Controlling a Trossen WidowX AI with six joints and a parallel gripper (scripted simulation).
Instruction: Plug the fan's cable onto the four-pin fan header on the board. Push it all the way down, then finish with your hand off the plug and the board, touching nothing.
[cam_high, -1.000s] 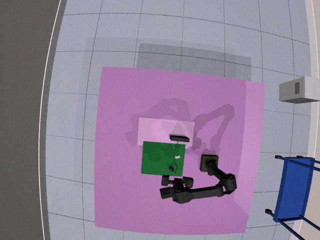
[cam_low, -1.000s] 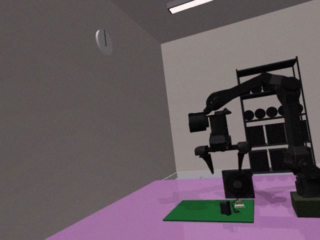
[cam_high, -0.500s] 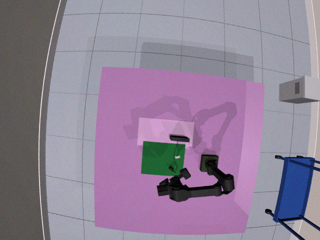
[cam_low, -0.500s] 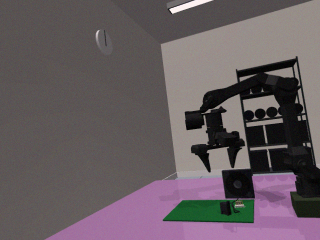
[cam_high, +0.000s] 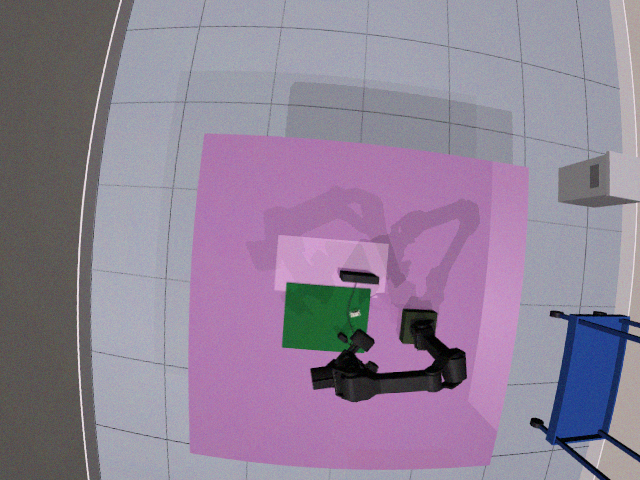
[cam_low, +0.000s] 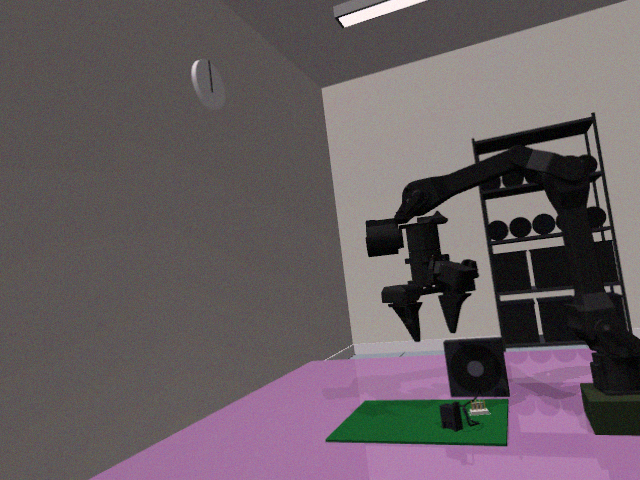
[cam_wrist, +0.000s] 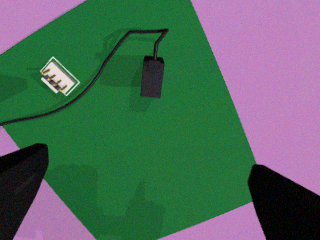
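My gripper tip is 140 mm above the fan plug, 10 mm to the right of it and 10 mm past it. The rest, counted from my gripper tip: green board 180 mm below, 60 mm to the right, 50 mm ahead; then black fan 200 mm to the right, 100 mm below, 80 mm behind.
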